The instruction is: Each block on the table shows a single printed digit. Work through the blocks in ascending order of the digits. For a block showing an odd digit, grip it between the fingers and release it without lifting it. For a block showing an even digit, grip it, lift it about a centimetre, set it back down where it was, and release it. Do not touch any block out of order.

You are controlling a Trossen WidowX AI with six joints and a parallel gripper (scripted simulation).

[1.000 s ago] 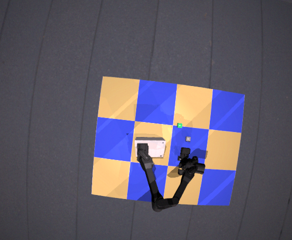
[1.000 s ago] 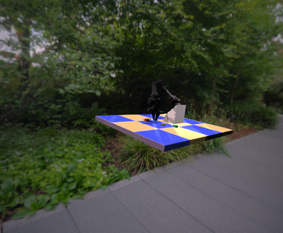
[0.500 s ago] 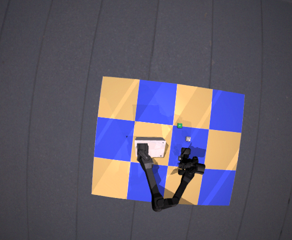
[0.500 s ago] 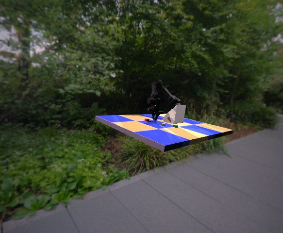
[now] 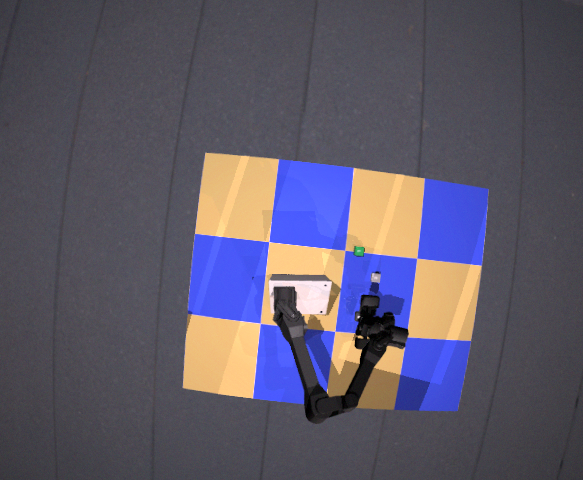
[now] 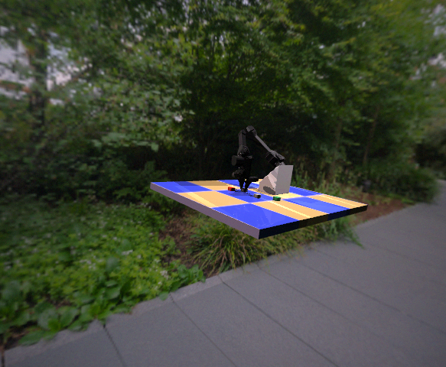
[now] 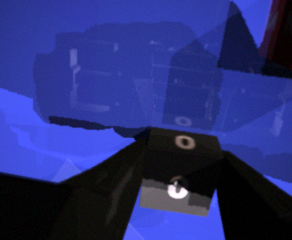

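Right now my gripper tip is 1 cm past the black block. The rest, counted from my gripper tip: grey block (14 cm to the left, 5 cm ahead); then red block (5 cm to the right, 5 cm ahead); then green block (24 cm to the left, 1 cm behind).
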